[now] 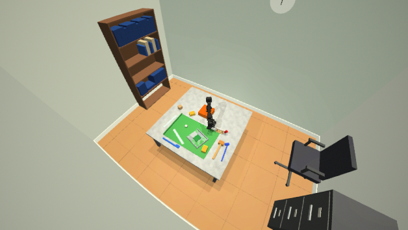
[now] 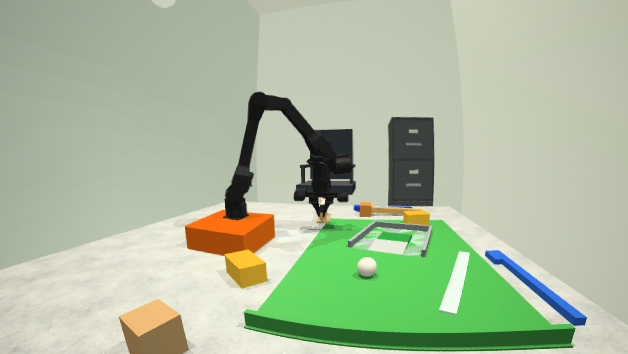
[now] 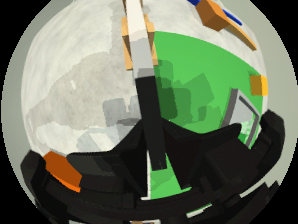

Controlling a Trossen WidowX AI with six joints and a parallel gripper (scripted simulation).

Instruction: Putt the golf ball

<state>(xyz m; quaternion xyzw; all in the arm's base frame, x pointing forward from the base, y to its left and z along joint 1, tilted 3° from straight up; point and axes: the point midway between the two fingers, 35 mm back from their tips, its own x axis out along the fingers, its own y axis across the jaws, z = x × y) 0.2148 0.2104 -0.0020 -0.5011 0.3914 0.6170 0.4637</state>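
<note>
Now: the red putter 30 mm behind my gripper tip, 110 mm to the left of it and 20 mm above it. Round my gripper tip: white golf ball: 220 mm ahead, 340 mm to the right, 20 mm below; then green mat: 270 mm ahead, 190 mm to the right, 40 mm below; then tan block: 680 mm to the right, 20 mm below.
</note>
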